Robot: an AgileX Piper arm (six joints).
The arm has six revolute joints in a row. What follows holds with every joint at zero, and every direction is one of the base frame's.
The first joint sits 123 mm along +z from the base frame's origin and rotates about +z.
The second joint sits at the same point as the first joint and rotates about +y.
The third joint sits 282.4 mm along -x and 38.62 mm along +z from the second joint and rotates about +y.
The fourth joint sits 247.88 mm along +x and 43.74 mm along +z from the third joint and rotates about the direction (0.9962, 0, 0.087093).
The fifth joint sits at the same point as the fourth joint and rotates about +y.
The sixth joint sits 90.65 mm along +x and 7.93 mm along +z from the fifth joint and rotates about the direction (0.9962, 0, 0.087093).
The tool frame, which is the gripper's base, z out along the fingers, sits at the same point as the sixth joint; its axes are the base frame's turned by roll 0, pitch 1.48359 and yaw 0 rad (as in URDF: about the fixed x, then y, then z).
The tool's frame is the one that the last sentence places.
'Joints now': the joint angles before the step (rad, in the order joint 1, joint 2, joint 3, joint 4, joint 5, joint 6). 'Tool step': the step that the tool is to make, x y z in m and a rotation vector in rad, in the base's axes. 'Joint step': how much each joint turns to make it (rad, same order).
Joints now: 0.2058 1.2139 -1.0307 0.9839 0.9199 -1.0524
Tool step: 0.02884 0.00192 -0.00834 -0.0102 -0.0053 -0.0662
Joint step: 0.0000 0.0892 -0.0403 0.0022 -0.0847 -0.0082
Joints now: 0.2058 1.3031 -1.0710 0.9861 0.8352 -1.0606
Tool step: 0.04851 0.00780 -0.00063 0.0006 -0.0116 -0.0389
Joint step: 0.0000 0.1640 -0.1501 0.0040 -0.0463 0.0001
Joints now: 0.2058 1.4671 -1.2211 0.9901 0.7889 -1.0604
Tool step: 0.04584 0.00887 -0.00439 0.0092 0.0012 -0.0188
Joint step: 0.0000 0.1613 -0.1623 0.0024 -0.0142 0.0136
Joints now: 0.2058 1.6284 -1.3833 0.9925 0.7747 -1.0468
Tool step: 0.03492 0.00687 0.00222 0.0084 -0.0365 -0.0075
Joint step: 0.0000 0.1201 -0.1540 0.0007 -0.0081 0.0015
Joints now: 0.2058 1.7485 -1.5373 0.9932 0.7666 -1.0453
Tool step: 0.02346 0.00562 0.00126 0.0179 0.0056 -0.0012
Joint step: 0.0000 0.0898 -0.1270 -0.0139 0.0222 0.0457
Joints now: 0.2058 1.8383 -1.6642 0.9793 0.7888 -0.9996
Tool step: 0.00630 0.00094 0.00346 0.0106 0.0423 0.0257
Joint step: -0.0072 0.0369 -0.0729 -0.0229 0.0708 0.0581
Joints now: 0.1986 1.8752 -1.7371 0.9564 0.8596 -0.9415
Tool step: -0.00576 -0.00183 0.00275 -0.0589 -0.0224 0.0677
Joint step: -0.0045 -0.0093 -0.0090 -0.0369 0.0607 -0.0449
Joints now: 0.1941 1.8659 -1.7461 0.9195 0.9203 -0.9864
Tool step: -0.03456 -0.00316 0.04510 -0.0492 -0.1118 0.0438
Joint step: 0.0129 -0.1237 0.0000 -0.0678 0.0406 -0.0029
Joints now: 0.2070 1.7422 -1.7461 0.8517 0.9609 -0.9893
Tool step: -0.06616 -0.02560 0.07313 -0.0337 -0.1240 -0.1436
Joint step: 0.0000 -0.2325 -0.0021 -0.2101 0.0007 0.2142
